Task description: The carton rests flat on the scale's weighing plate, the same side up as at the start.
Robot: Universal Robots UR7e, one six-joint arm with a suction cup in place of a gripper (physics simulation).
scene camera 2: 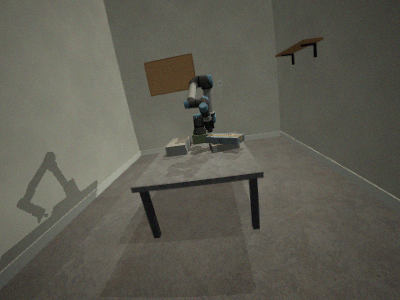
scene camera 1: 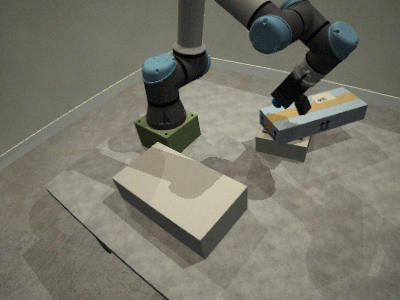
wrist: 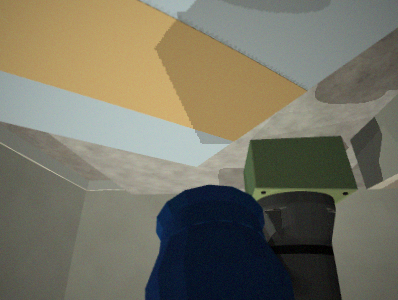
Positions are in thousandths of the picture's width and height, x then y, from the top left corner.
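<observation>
The wrist view shows my suction cup (wrist: 526, 785) and a light blue carton (wrist: 456, 295). In scene camera 1, the same light blue carton (scene camera 1: 836, 362) is visible, together with a scale (scene camera 1: 741, 502) and a large cream box (scene camera 1: 494, 685).
</observation>
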